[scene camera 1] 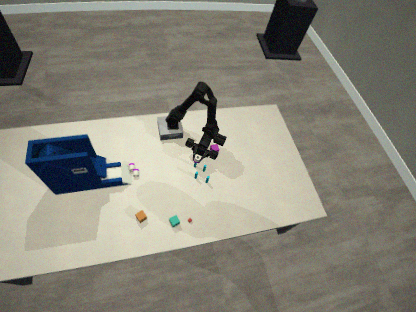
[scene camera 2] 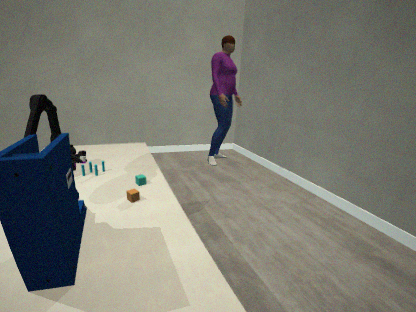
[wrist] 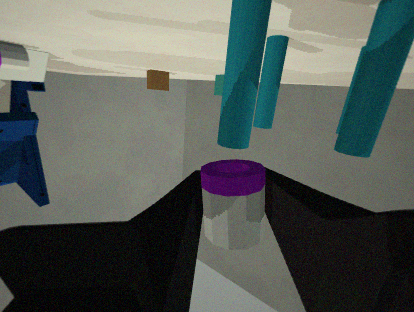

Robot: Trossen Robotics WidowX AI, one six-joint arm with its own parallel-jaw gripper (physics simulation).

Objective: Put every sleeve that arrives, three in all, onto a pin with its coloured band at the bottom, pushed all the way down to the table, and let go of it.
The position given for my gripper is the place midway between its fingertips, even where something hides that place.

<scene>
I see my gripper [wrist: 229, 176] and a blue dispenser [scene camera 2: 49, 219].
The blue dispenser shows as well in scene camera 1 [scene camera 1: 68, 164] and in the wrist view [wrist: 29, 175].
</scene>
